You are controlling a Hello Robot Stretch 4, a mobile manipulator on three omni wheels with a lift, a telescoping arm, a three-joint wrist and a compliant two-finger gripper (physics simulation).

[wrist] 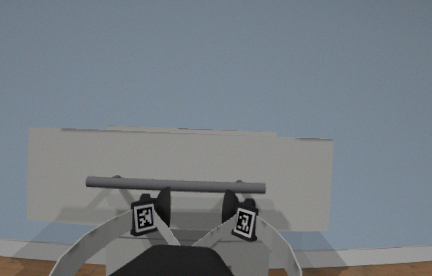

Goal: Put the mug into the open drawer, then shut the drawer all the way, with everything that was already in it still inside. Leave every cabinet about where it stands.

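Places are measured from the robot's base along level axes (x back, y left, z down), in metres.
Where they show: end effector, tool point: (197,208).
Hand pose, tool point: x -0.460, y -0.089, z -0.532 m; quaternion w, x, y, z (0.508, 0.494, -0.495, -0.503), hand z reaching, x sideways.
Observation:
Things, the pixels of their top centre, and the offset from my tool point. "*": a spot on its surface instead. Level surfaces: height alone.
- dark grey horizontal bar handle, surface spot: (175,184) * dx -0.084, dy +0.030, dz -0.006 m
- grey cabinet face, surface spot: (250,255) * dx -0.432, dy -0.118, dz +0.229 m
- wooden floor, its level: dz +0.560 m
A pale grey drawer front (180,157) faces the wrist view, with a dark grey horizontal bar handle (175,184) across it. My gripper (197,206) is open, its two fingertips apart with no object held between them. The fingertips are at the lower edge of the handle in the view, left and right of its middle; whether they touch it I cannot tell. The inside of the drawer is hidden, and how far it stands out cannot be told. The mug does not show in this view.
A narrower pale edge shows just above the drawer front, and a grey cabinet face (250,255) shows below it. A blue-grey wall (215,65) stands behind, with a white baseboard (380,255) and wooden floor (25,267) at the bottom.

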